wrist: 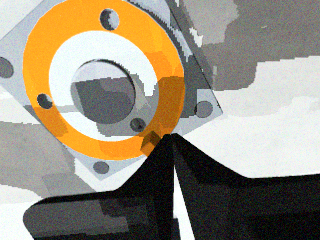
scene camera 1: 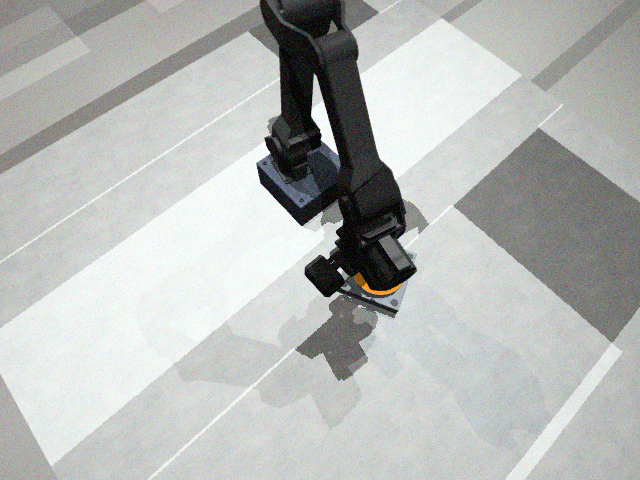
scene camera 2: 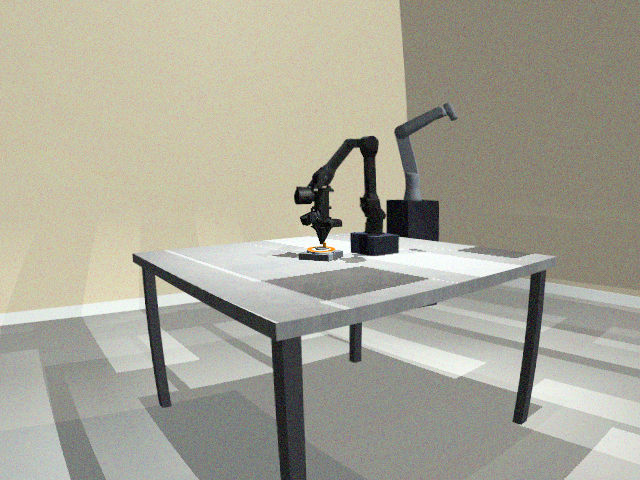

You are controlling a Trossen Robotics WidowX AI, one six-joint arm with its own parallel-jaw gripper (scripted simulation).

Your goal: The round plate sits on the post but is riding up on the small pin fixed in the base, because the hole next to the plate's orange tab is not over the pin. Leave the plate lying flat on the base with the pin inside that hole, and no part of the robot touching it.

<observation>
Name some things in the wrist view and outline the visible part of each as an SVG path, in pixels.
My gripper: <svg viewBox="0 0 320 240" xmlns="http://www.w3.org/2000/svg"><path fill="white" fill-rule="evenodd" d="M23 214L23 224L34 240L173 240L175 167L195 240L320 240L320 173L248 178L214 160L178 133L164 134L143 164L119 188L111 191L47 197L29 206Z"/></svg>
A round plate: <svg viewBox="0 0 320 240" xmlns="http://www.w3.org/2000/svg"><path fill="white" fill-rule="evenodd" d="M55 4L38 19L28 35L23 52L23 78L26 93L35 113L60 142L89 157L103 160L126 160L137 158L141 155L148 157L164 134L172 133L184 109L186 95L185 73L174 43L165 29L153 17L125 0L65 0ZM132 119L141 118L145 121L146 126L141 129L136 128L132 124ZM44 93L52 98L53 106L48 105L44 101ZM94 59L103 58L119 64L128 72L133 80L136 91L135 104L130 114L120 122L114 124L93 122L84 117L72 102L69 88L74 72L82 65ZM110 11L116 12L119 17L119 24L112 31L108 31L103 24L105 14Z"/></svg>
</observation>
